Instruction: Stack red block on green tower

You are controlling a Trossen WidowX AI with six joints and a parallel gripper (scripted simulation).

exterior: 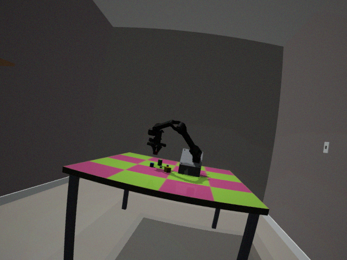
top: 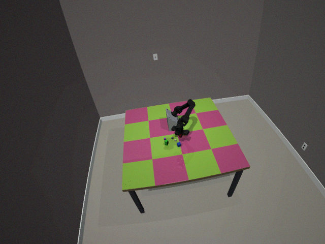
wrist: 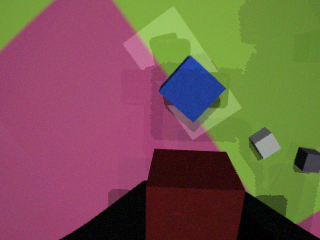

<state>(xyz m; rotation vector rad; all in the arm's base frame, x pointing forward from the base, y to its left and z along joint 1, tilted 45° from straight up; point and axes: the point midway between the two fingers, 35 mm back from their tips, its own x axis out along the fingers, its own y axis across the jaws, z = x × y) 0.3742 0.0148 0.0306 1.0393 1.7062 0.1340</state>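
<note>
Now: the purple block 170 mm to the right of my gripper tip, 120 mm below it and 100 mm behind it. From my gripper tip the other things lie so: red block 10 mm above; then white block 120 mm below, 60 mm behind, 50 mm to the right; then blue block 110 mm below, 20 mm to the right, 20 mm ahead.
</note>
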